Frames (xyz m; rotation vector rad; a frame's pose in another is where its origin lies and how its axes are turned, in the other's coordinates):
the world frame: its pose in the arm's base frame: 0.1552 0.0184 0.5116 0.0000 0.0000 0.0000
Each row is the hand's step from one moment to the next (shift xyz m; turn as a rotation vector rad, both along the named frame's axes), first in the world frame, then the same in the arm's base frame.
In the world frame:
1: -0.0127 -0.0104 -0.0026 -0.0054 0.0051 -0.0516
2: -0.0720 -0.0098 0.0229 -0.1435 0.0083 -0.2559
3: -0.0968 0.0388 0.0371 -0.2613 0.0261 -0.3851
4: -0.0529 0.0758 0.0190 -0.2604 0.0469 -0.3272
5: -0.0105 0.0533 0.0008 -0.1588 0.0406 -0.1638
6: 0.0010 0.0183 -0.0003 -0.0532 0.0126 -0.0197
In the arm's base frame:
1: -0.0127 -0.0104 -0.0026 -0.0054 0.0051 -0.0516
2: -0.0720 -0.0098 0.0229 -0.1435 0.0083 -0.2559
3: -0.0968 0.0388 0.0371 -0.2613 0.0261 -0.3851
4: -0.0529 0.0758 0.0190 -0.2604 0.0469 -0.3272
5: -0.0105 0.0533 0.0008 -0.1588 0.0406 -0.1638
6: 0.0010 0.0183 -0.0003 -0.0532 0.0126 -0.0197

